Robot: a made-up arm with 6 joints.
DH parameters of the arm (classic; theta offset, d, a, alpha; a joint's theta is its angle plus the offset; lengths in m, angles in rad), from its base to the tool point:
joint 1: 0 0.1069 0 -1.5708
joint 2: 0.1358 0 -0.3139 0
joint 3: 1.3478 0 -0.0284 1.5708
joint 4: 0 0.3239 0 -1.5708
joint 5: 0 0 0 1.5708
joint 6: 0 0.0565 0 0
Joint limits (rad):
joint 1: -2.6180..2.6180
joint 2: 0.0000..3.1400
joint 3: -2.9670..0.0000
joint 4: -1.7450..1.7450
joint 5: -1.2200..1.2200
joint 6: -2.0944..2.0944
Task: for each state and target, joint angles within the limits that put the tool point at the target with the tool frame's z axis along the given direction. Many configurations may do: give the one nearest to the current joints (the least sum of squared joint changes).
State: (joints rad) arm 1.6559 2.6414 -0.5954 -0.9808 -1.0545 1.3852
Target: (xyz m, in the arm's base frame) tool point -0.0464 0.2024 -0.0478 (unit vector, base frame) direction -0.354 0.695 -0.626
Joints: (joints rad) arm 1.7312 2.3323 -0.3379 -0.2569 -1.2177 1.3852
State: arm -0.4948 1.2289 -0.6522 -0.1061 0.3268 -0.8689
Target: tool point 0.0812 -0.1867 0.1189 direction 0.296 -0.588 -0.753
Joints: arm -1.1731 1.3338 -0.2438 -0.2952 -0.1558 -0.8689
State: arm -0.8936 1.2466 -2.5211 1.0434 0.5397 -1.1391
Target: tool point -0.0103 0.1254 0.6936 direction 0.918 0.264 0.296
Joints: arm -1.0583 0.7898 -1.9941 1.4319 1.2183 -1.1391
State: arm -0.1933 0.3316 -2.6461 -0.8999 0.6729 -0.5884
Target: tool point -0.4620 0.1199 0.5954 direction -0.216 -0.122 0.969
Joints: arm -0.2748 0.5442 -2.6972 -0.3625 0.5194 -0.5884
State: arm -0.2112 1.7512 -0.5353 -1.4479 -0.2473 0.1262
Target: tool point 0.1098 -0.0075 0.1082 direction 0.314 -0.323 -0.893
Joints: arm 0.1162 0.9871 -0.0215 -0.7832 0.5308 0.1262
